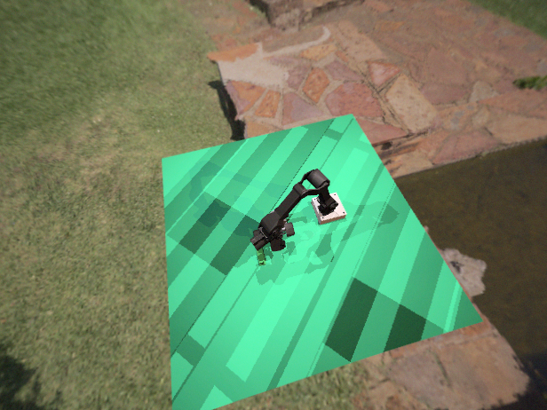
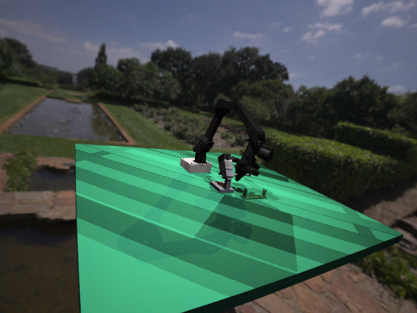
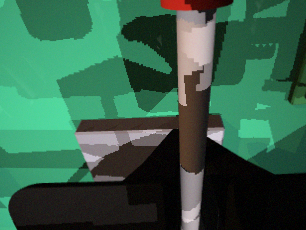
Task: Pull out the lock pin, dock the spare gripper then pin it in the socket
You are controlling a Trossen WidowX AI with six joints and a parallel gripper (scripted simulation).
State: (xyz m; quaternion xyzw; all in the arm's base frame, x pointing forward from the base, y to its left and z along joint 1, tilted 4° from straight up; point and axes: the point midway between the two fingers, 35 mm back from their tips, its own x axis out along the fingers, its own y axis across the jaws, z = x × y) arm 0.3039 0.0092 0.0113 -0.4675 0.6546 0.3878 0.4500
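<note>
The grey mount is 6 cm to the right of my gripper tip and 2 cm behind it. From my gripper tip the other things lie so: spare gripper: 7 cm above, 5 cm to the right, 4 cm behind; green cradle: 10 cm ahead, 3 cm to the left, 3 cm below.
</note>
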